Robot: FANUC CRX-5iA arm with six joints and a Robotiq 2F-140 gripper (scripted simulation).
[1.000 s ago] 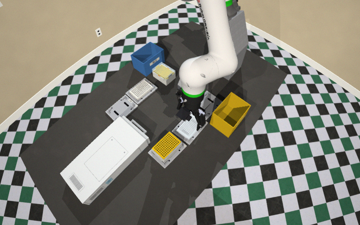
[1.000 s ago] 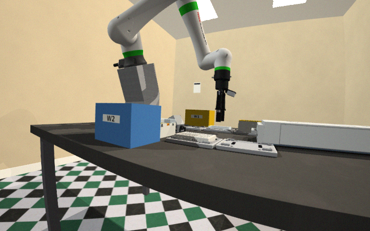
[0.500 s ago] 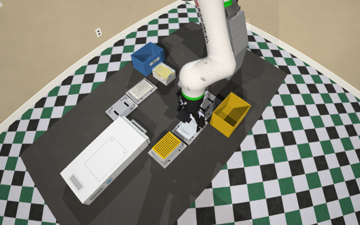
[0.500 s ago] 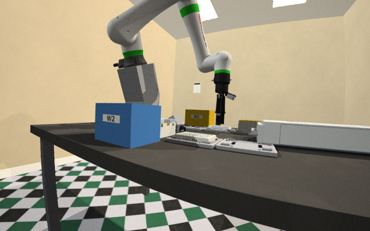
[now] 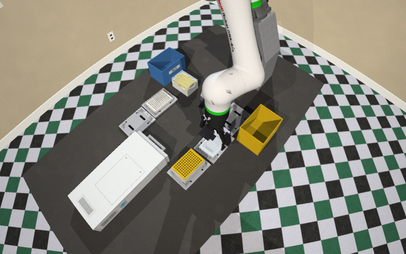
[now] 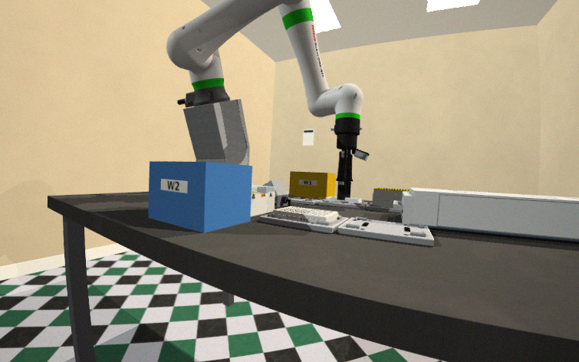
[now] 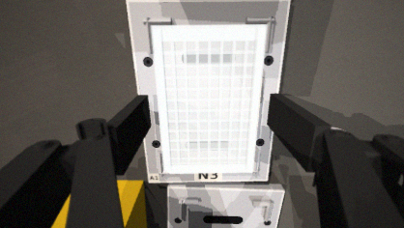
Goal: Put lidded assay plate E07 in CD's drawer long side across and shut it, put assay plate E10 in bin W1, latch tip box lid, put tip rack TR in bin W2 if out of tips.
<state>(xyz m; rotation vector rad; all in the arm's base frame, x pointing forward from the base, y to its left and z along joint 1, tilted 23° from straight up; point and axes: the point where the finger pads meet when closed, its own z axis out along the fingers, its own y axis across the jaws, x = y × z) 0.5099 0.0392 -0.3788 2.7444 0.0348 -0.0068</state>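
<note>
Now: the nest N3 40 mm below my hand. From my hand the other things lie so: yellow bin W1 (180 mm behind, 130 mm to the left, 10 mm below); then DONE key box (200 mm behind, 190 mm to the right, 10 mm above); then yellow tip rack TR (170 mm ahead, 10 mm to the right, 10 mm above).
</note>
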